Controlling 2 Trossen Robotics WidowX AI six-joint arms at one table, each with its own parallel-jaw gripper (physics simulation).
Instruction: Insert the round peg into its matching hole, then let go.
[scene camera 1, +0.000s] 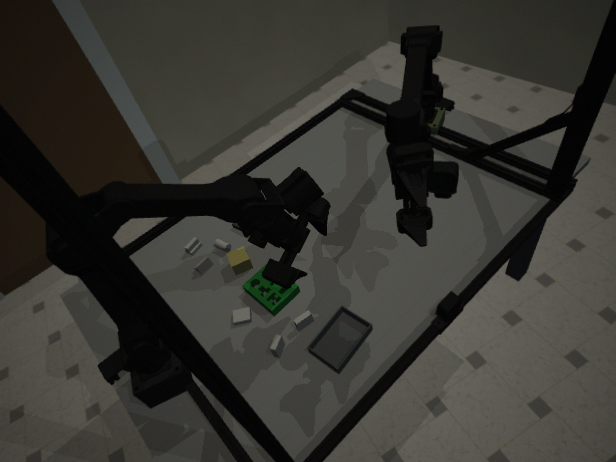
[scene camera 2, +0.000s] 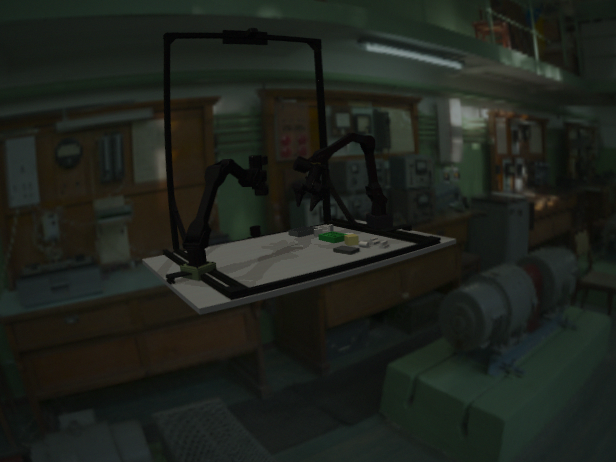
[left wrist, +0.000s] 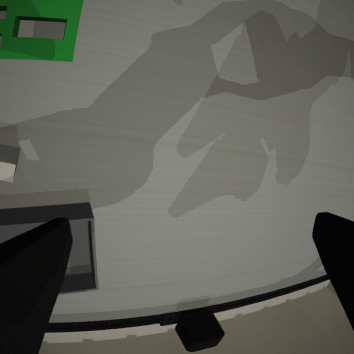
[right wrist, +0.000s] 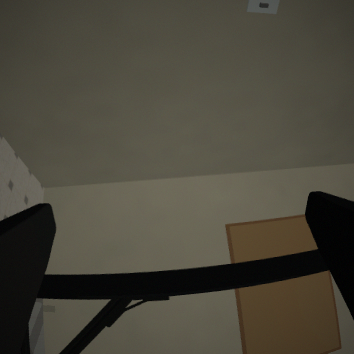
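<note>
The round peg (scene camera 1: 222, 245) (scene camera 2: 364, 244), a small white cylinder, lies on its side on the table beside the yellow block. The green board (scene camera 1: 274, 308) (scene camera 2: 331, 237) (left wrist: 55, 50) has several shaped holes; its round hole (scene camera 1: 255, 283) is near the corner towards the yellow block. The peg does not show in the left wrist view. My left gripper (scene camera 1: 315, 253) (scene camera 2: 306, 206) (left wrist: 196, 229) is open and empty, high above the table near the board. My right gripper (scene camera 1: 424, 222) (scene camera 2: 265, 176) (right wrist: 182, 211) is open and empty, raised well away from the board.
A yellow block (scene camera 1: 239, 260) (scene camera 2: 351, 239) stands between peg and board. Several white pieces, including a flat one (scene camera 1: 241, 315), lie around the board. A dark tray (scene camera 1: 324, 360) (left wrist: 45, 213) lies beyond them. A dark flat piece (scene camera 2: 346, 249) shows in scene camera 2.
</note>
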